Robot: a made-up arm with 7 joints.
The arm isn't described. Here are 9 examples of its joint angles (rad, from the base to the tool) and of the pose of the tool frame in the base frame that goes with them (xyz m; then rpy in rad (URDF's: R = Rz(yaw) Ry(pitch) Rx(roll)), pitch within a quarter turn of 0, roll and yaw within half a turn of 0).
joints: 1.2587 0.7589 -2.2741 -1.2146 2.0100 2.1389 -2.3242
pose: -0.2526 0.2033 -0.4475 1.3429 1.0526 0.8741
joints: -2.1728 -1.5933 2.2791 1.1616 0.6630 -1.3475 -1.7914
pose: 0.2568 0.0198 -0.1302 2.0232 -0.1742 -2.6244
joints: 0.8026 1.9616 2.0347 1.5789 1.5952 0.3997 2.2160
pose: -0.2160 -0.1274 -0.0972 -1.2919 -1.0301 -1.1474
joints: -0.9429 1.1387 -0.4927 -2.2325 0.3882 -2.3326 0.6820
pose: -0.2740 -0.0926 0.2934 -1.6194 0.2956 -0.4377
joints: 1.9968 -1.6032 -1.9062 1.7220 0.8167 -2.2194 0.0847
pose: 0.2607 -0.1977 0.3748 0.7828 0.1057 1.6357
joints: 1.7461 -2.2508 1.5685 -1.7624 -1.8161 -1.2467 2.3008
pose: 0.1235 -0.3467 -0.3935 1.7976 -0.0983 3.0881
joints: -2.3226 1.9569 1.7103 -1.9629 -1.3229 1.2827 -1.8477
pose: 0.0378 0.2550 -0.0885 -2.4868 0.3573 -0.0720
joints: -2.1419 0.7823 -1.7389 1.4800 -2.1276 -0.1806 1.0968
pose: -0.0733 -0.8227 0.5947 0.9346 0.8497 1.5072
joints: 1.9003 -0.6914 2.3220 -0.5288 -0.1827 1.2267 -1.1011
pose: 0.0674 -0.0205 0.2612 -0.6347 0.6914 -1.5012
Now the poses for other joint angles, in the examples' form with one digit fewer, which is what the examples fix.
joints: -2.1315 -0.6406 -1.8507 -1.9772 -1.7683 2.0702 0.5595
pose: -0.837 -0.410 0.159 0.650 0.101 -0.371
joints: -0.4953 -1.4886 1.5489 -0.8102 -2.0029 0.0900 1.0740
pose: 0.367 0.099 0.784 -2.450 1.200 -1.567
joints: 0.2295 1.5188 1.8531 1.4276 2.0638 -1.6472 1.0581
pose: 0.143 -0.226 0.559 -0.943 0.386 -3.089
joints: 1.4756 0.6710 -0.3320 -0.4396 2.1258 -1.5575 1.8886
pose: 0.331 0.002 0.152 0.012 0.668 1.129
